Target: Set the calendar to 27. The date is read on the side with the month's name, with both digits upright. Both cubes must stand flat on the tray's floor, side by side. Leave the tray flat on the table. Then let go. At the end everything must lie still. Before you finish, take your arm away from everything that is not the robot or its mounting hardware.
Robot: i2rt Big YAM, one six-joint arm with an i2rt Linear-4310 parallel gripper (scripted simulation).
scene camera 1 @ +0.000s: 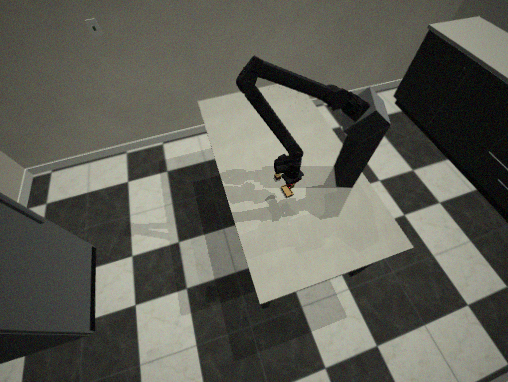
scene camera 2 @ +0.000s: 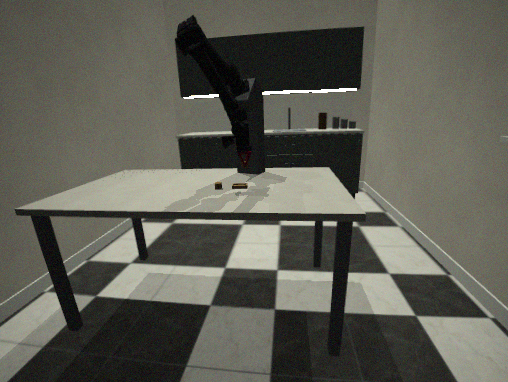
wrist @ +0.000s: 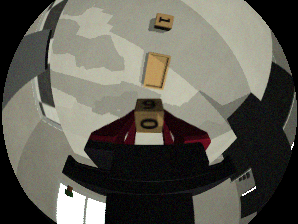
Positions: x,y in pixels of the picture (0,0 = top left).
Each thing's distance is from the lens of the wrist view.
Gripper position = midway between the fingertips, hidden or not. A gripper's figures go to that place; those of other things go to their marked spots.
my gripper (wrist: 149,113): 0.13 m
wooden cube (wrist: 149,113): 0.10 m
